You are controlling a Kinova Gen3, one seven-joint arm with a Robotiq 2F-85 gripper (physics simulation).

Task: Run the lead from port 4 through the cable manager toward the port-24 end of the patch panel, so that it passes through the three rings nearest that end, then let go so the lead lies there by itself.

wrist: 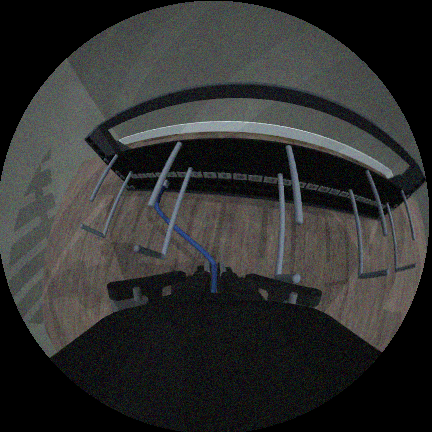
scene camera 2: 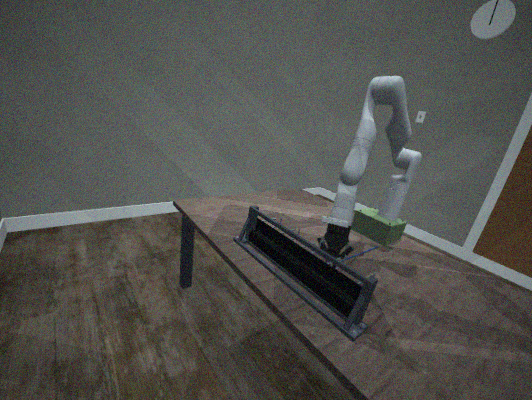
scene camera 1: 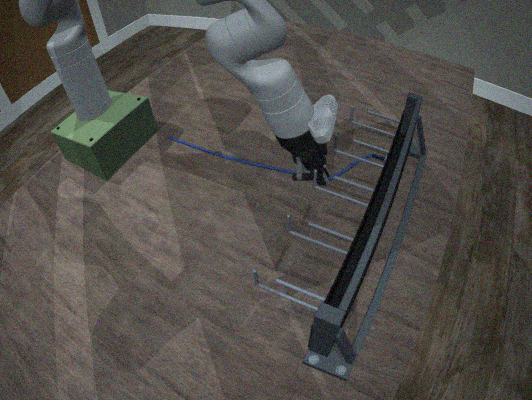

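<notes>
The blue lead [scene camera 1: 230,158] [scene camera 2: 362,252] [wrist: 192,242] runs from port 4 at the patch panel's [scene camera 1: 382,192] [scene camera 2: 305,265] left part in the wrist view, bends and crosses the second ring's lower rod [wrist: 177,212]. Whether it passes above or below that rod is hard to tell. My gripper [scene camera 1: 323,180] [wrist: 213,269] is shut on the lead in front of the rod tips, between the second ring and the third ring [scene camera 1: 342,195] [wrist: 281,230]. The lead's loose end trails back toward the robot base. The fourth ring [wrist: 357,235] and fifth ring [wrist: 393,240] stand toward the port-24 end, with no lead in them.
The first ring [wrist: 117,205] stands left of the second in the wrist view. Upturned rod tips stand close on both sides of my gripper. The green base block [scene camera 1: 132,135] [scene camera 2: 372,227] stands behind. The table's edge [scene camera 2: 280,315] runs along the panel's far side.
</notes>
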